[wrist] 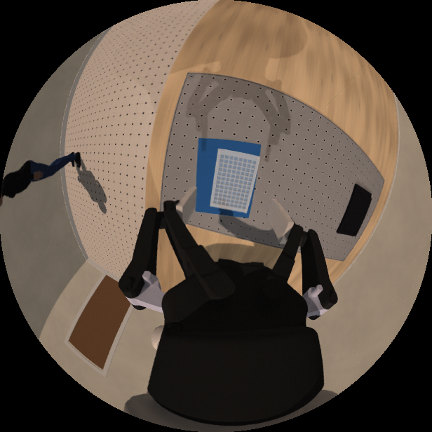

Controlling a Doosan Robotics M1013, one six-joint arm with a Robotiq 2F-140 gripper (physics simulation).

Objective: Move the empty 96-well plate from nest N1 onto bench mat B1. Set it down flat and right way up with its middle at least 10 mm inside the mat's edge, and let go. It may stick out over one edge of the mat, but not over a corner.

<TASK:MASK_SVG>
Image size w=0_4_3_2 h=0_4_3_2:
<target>my gripper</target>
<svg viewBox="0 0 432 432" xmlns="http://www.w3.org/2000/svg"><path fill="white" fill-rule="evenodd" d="M147 208L137 234L132 260L119 278L118 285L135 309L147 307L162 312L164 316L163 330L147 391L156 403L180 417L224 426L257 424L277 419L309 403L323 388L324 380L316 330L306 326L306 317L314 320L337 302L337 294L328 276L316 231L303 231L276 198L271 198L266 216L278 242L285 244L273 268L264 266L263 262L241 263L222 258L214 262L203 245L196 243L185 226L196 205L196 187L191 187L180 200L163 201L163 211ZM298 246L302 262L302 295L287 283ZM158 229L166 230L185 277L166 292L161 291L161 285L156 277Z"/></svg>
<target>96-well plate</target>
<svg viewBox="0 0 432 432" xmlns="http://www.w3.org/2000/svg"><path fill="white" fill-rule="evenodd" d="M218 148L210 206L246 213L260 156Z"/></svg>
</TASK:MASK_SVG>
